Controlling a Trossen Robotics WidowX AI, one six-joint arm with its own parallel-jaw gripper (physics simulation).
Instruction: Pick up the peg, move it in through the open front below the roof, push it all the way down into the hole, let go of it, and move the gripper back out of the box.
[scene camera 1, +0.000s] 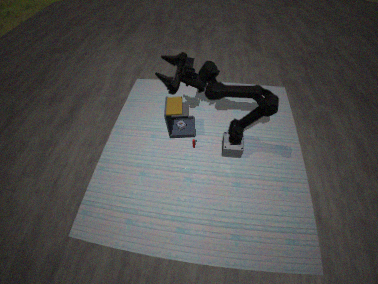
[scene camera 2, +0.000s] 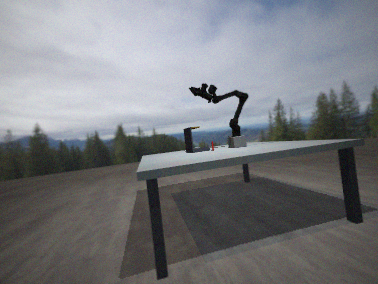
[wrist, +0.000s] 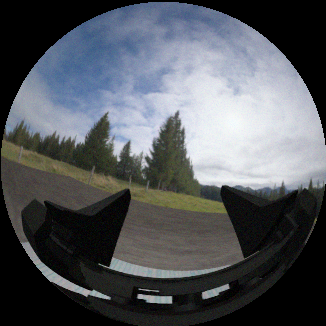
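Seen in the pictures: gripper, fingertip midpoint: (scene camera 1: 158, 64) (scene camera 2: 190, 87) (wrist: 176, 192); arm's base, origin of the base link: (scene camera 1: 235, 140) (scene camera 2: 236, 136).
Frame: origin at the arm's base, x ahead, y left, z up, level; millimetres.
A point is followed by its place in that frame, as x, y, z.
A small red peg (scene camera 1: 194, 143) @[240, -8, -47] (scene camera 2: 212, 146) @[249, -11, -63] stands upright on the table, beside the box and between it and the arm's base. The dark box (scene camera 1: 190, 133) @[266, -95, -63] (scene camera 2: 188, 140) @[408, -154, 12] has a yellow roof (scene camera 1: 174, 105) @[353, -163, 126] (scene camera 2: 195, 127) @[348, -99, 119] over part of it; a pale ring with the hole (scene camera 1: 181, 124) @[328, -170, -62] shows on its floor in the scene camera 1 view. My gripper (scene camera 1: 159, 66) @[371, -62, 460] (scene camera 2: 190, 89) @[371, -62, 460] (wrist: 176, 192) @[371, -62, 460] is open and empty, high above the table and well above the roof. The peg and the box do not show in the wrist view.
The arm's grey base (scene camera 1: 233, 147) @[16, 49, -3] (scene camera 2: 237, 142) @[42, 58, -54] stands on the table (scene camera 1: 200, 210) @[207, 378, -99] (scene camera 2: 250, 154) @[348, 592, -99] to the right of the peg. The raised arm (scene camera 1: 235, 91) @[64, 16, 379] (scene camera 2: 242, 107) @[-54, 53, 244] reaches over from the base. The table's far edge shows low in the wrist view.
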